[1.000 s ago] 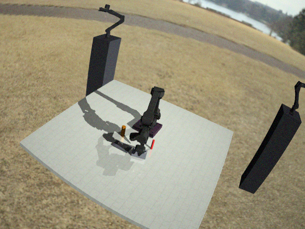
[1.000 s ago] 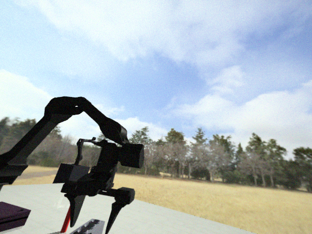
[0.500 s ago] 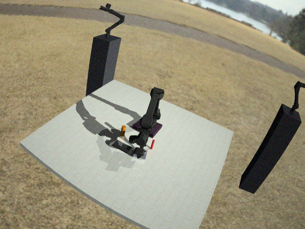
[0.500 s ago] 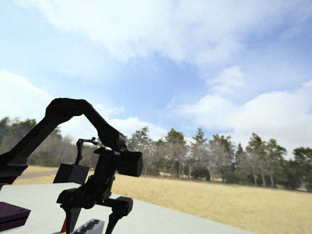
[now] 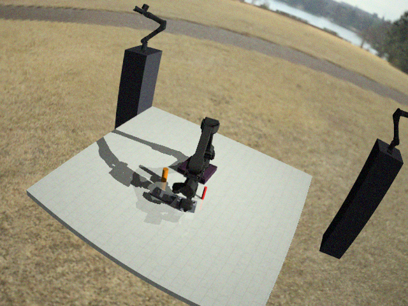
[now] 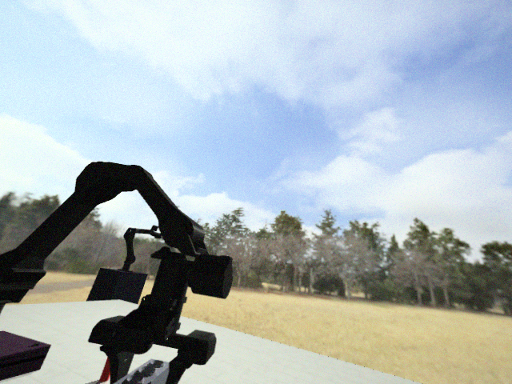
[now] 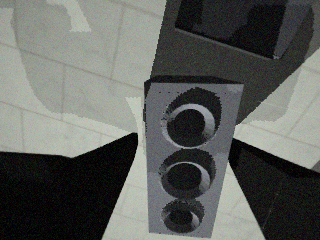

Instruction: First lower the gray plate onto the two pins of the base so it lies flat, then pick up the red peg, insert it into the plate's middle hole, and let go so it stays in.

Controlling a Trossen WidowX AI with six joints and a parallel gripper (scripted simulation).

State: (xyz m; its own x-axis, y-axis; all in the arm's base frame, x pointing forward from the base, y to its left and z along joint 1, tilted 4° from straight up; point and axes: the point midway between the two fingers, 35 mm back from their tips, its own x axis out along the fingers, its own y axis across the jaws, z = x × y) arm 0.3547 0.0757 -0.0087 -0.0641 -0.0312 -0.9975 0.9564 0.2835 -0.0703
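Now: gripper tip 13 cm to the left of the gray base. From my gripper tip the other things lie so: orange cylinder (11 cm behind, 20 cm to the right, 3 cm above); red peg (12 cm behind, 4 cm to the left, 3 cm above); gray plate (3 cm above).
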